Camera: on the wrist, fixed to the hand. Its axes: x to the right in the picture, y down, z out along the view.
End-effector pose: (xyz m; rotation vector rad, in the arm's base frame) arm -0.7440 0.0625 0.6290 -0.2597 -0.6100 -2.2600
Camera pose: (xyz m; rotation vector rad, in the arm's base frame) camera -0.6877 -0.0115 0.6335 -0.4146 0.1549 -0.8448
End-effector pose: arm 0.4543 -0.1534 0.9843 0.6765 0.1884 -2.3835
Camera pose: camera 0.5158 -0.2164 0.9538 0.5798 0.0896 -0.7894
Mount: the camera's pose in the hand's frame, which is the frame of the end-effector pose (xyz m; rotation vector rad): 0.0097 0.0864 -0.0334 -0.3321 0.2351 1.5285
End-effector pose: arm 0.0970 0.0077 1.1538 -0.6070 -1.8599 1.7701
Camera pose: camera 0.1088 0.0446 1.0691 2.0102 1.0928 -1.3808
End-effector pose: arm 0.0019 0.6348 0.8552 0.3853 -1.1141 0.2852
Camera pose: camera -0.0024 0.7274 0.8647 -0.8672 -1.0001 1.4089
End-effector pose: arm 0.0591 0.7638 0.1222 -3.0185 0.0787 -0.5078
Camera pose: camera 0.0541 0.6748 0.1493 2.0740 -2.2624 0.5921
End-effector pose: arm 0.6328 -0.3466 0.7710 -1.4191 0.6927 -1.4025
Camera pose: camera 0.6228 -0.3940 0.6915 -0.5220 1.6995 -0.2005
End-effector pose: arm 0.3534 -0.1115 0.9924 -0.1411 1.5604 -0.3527
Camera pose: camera 0.3314 -0.0286 0.9560 0.8386 1.5193 1.1149
